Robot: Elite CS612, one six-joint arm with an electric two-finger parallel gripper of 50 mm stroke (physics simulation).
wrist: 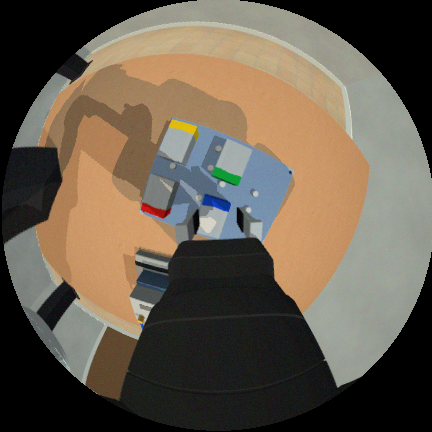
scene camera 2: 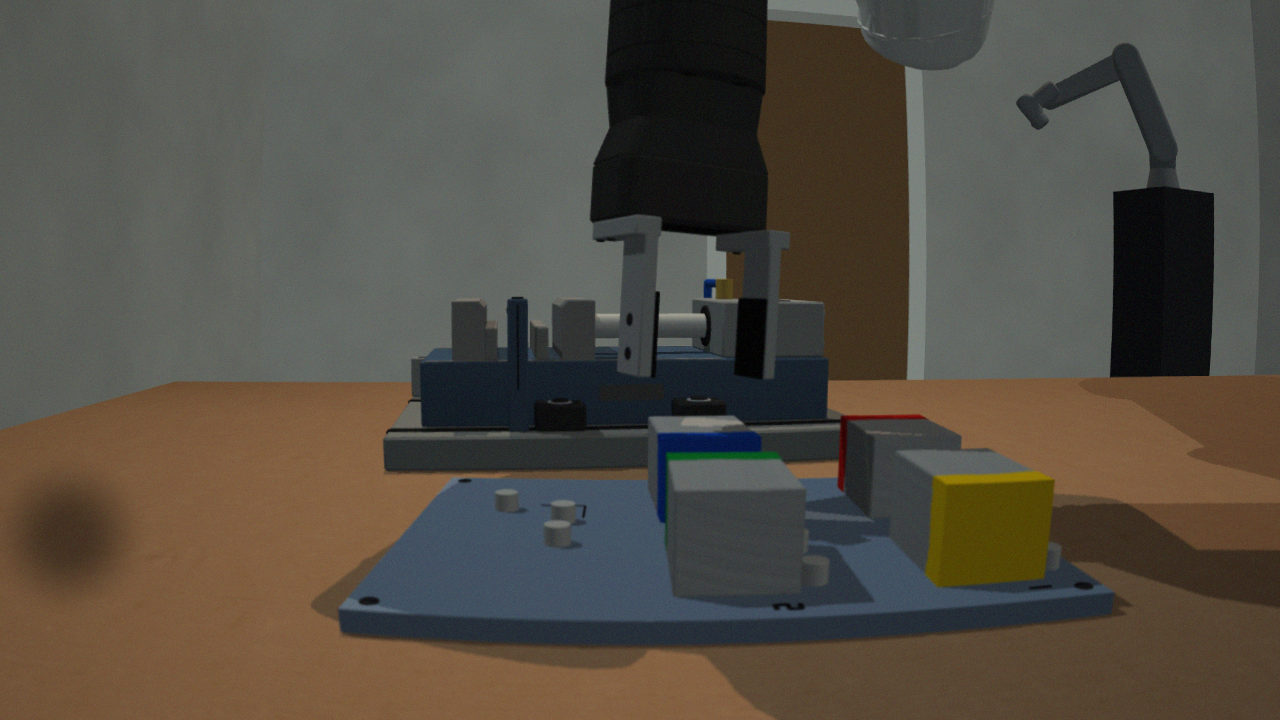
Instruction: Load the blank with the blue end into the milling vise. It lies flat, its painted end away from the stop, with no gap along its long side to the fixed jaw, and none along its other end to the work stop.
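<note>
The blank with the blue end (scene camera 2: 709, 445) (wrist: 214, 214) lies flat on the blue tray (scene camera 2: 501, 591) (wrist: 270, 200). In the scene view it is partly hidden behind the green-ended blank. My gripper (scene camera 2: 696, 371) (wrist: 217, 215) is open and empty, pointing down. Its fingertips are a little above that blank, one to each side of it in the wrist view. The milling vise (scene camera 2: 474, 391) (wrist: 152, 281) stands behind the tray. Its two light jaws (scene camera 2: 468, 329) (scene camera 2: 573, 329) stand apart, with a narrow dark blue upright (scene camera 2: 517, 358) in front of the gap.
A green-ended blank (scene camera 2: 735, 528) (wrist: 232, 157), a yellow-ended blank (scene camera 2: 989, 528) (wrist: 178, 142) and a red-ended blank (scene camera 2: 904, 456) (wrist: 160, 194) also lie on the tray. Short light pegs (scene camera 2: 506, 500) (wrist: 255, 193) stick up from it. The vise's spindle (scene camera 2: 680, 325) runs right of the jaws.
</note>
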